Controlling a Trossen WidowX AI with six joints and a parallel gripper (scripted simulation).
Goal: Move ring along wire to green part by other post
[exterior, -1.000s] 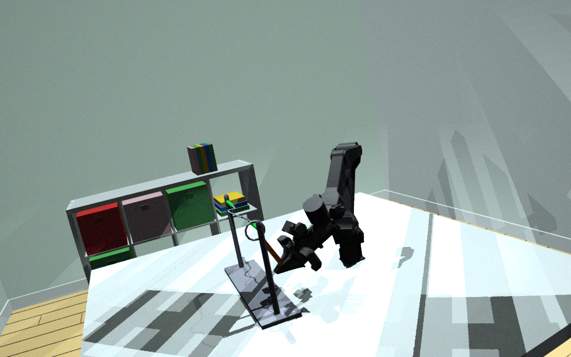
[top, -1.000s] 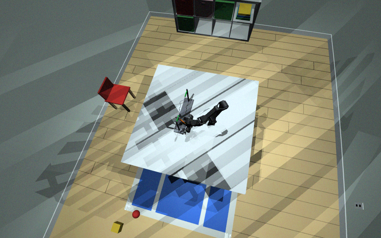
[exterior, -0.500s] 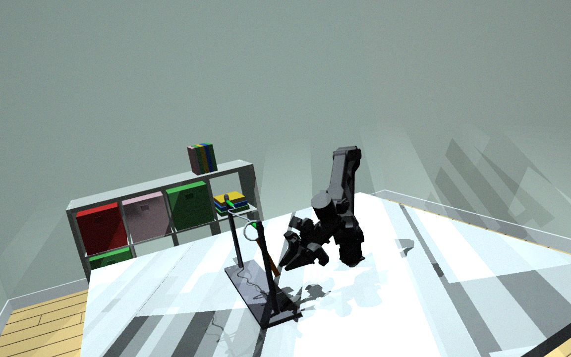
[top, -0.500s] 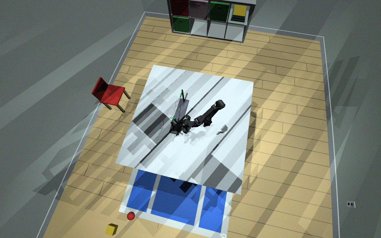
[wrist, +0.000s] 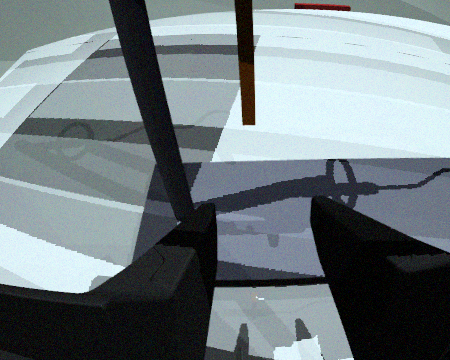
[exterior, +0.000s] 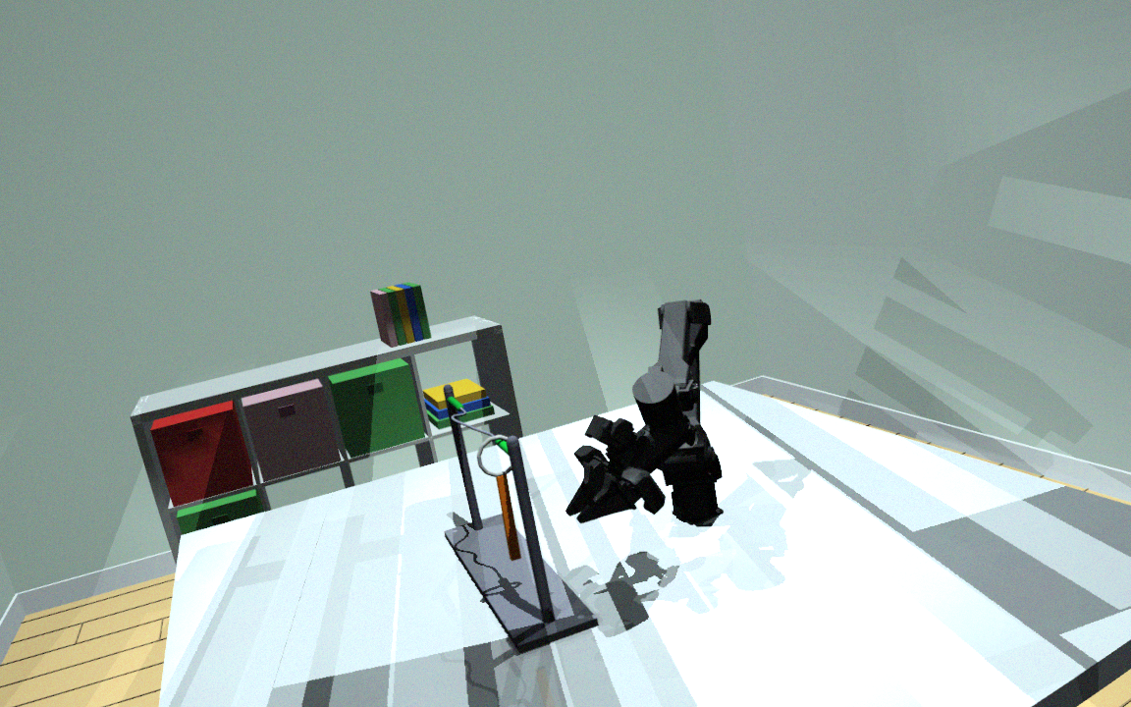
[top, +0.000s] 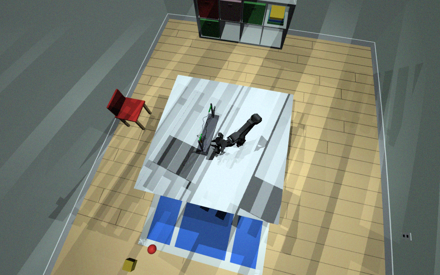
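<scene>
Right now my gripper tip is 13 cm to the left of the rig, 7 cm short of it and 2 cm below it.
</scene>
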